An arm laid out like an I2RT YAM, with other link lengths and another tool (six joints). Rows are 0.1 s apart.
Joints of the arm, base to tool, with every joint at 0 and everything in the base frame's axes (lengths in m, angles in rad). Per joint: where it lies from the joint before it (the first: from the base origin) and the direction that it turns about. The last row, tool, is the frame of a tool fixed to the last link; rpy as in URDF.
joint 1: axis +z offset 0 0 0.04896
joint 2: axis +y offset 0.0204 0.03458 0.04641
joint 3: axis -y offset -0.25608 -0.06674 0
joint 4: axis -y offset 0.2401 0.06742 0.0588
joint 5: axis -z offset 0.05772 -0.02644 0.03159
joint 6: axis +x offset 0.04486 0 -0.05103
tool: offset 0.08 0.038 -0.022 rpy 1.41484 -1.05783 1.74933
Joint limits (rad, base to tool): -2.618..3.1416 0..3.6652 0..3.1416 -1.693..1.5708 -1.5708..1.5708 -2.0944..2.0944
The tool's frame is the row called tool.
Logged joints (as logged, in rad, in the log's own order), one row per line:
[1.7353 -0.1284 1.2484 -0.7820 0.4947 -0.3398]
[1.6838 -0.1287 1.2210 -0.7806 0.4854 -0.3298]
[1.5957 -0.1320 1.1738 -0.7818 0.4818 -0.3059]
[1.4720 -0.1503 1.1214 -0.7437 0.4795 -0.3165]
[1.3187 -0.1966 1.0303 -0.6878 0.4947 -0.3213]
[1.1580 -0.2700 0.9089 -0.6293 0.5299 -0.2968]
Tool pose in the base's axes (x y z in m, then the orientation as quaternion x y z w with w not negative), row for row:
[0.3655 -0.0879 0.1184 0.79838 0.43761 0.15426 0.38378]
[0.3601 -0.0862 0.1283 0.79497 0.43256 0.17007 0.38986]
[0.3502 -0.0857 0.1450 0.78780 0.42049 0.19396 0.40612]
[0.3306 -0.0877 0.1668 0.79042 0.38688 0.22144 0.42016]
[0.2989 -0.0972 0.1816 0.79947 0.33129 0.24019 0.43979]
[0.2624 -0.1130 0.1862 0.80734 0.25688 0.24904 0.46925]
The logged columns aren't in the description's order. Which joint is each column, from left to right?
Columns, left to right: joint 2, joint 1, joint 3, joint 6, joint 5, joint 4.
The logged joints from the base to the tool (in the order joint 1, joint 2, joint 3, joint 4, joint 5, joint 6), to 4 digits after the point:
[-0.1284 1.7353 1.2484 -0.3398 0.4947 -0.7820]
[-0.1287 1.6838 1.2210 -0.3298 0.4854 -0.7806]
[-0.1320 1.5957 1.1738 -0.3059 0.4818 -0.7818]
[-0.1503 1.4720 1.1214 -0.3165 0.4795 -0.7437]
[-0.1966 1.3187 1.0303 -0.3213 0.4947 -0.6878]
[-0.2700 1.1580 0.9089 -0.2968 0.5299 -0.6293]

